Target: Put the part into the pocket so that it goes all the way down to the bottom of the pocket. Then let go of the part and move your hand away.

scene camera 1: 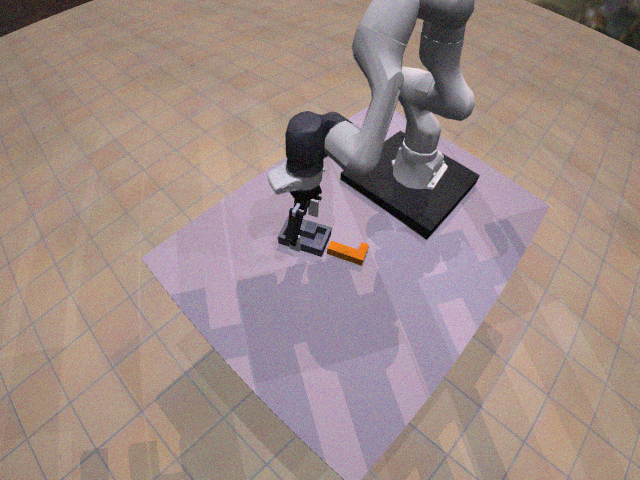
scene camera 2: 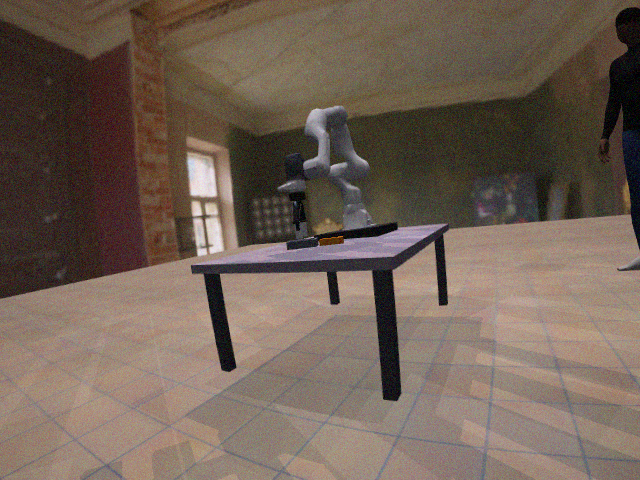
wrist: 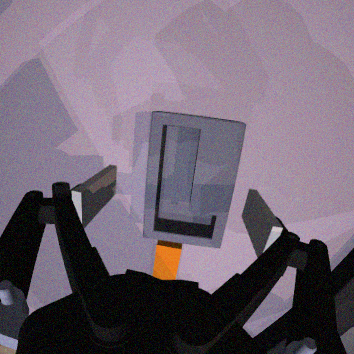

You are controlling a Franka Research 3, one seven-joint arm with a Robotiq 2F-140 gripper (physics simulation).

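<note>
The part, an orange L-shaped bar [scene camera 1: 347, 252] [scene camera 2: 331, 240] [wrist: 166, 262], lies flat on the table beside one short end of the grey block. In the wrist view one end of it shows and the rest is hidden behind the gripper body. The grey block [scene camera 1: 313, 248] [scene camera 2: 302, 243] [wrist: 227, 150] has an L-shaped pocket, with bare grey floor showing inside. My gripper [scene camera 1: 303, 227] [scene camera 2: 300, 231] [wrist: 179, 191] is open and empty. It points down over the block, with one finger on each long side; the exact height of the fingertips is hard to tell.
The lilac table [scene camera 1: 320, 320] [scene camera 2: 310, 264] carries the black base plate [scene camera 1: 428, 227] [scene camera 2: 385, 228] of the arm, behind and to the right of the orange part. A person [scene camera 2: 622, 98] stands on the floor at the far right, away from the table.
</note>
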